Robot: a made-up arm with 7 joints.
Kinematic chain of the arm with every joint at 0, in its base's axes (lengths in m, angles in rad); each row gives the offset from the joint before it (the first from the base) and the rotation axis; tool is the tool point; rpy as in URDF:
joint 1: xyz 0 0 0.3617 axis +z
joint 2: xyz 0 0 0 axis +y
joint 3: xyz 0 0 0.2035 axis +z
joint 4: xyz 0.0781 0 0 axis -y
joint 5: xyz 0.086 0 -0.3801 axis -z
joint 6: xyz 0 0 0 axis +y
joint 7: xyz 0.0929 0 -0.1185 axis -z
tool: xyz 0 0 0 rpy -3.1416 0 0
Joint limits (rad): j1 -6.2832..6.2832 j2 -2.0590..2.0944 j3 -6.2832..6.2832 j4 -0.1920..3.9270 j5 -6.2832..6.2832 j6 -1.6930..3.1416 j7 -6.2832..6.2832
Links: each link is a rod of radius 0.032 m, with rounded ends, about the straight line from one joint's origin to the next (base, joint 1, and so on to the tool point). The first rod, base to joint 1, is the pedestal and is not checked.
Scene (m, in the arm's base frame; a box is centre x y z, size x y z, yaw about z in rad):
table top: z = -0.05
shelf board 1: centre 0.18 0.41 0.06 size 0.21 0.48 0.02 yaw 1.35
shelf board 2: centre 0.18 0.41 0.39 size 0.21 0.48 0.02 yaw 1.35
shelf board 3: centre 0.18 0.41 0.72 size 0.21 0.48 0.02 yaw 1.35
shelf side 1: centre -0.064 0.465 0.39 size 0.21 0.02 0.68 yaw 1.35
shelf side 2: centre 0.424 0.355 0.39 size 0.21 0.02 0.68 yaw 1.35
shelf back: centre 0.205 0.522 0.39 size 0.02 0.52 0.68 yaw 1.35
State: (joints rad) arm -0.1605 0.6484 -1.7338 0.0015 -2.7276 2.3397 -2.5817
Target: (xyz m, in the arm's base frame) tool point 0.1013 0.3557 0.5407
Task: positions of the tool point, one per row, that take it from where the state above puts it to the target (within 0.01 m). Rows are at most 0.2 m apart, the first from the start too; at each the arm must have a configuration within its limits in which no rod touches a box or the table.
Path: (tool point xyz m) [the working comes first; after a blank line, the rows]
Joints at the target: -1.5070 0.7007 -3.1970 0.3367 -2.3932 2.2534 -2.5817
Straight joint move there: touches shelf side 1.

1: -0.3189 -0.1180 0.3764
2: -0.3183 0.0460 0.4466
3: -0.2285 0.1826 0.5013
4: -0.0818 0.2505 0.5337
5: 0.0742 0.2349 0.5407
6: 0.0877 0.2955 0.5458
7: 0.1013 0.3557 0.5407

